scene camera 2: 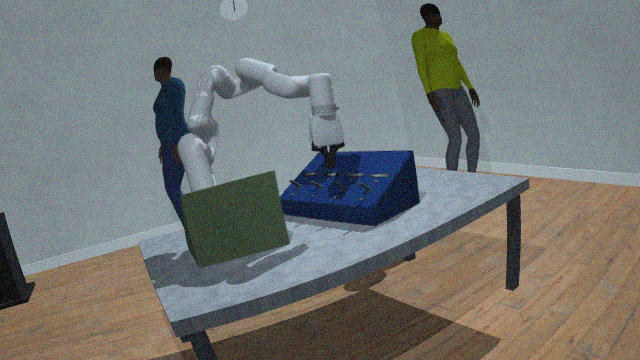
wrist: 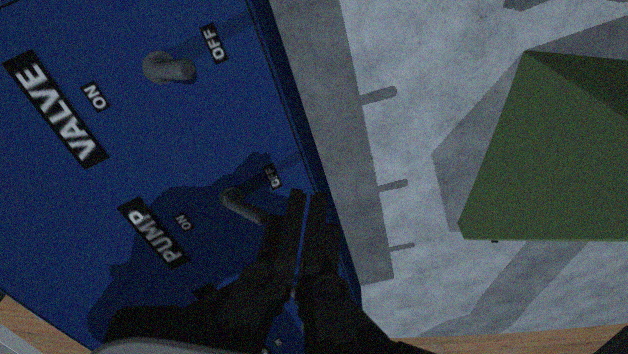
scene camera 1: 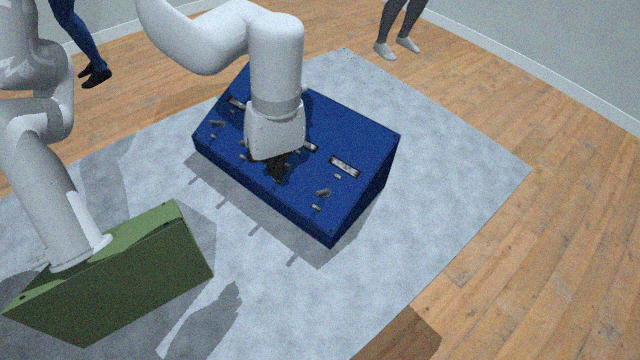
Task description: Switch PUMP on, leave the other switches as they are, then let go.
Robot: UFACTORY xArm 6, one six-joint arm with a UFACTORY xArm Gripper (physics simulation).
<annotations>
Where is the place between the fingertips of the gripper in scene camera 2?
330,167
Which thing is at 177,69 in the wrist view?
A valve lever.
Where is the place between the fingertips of the gripper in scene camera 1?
275,174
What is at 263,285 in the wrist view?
The gripper.
</annotations>
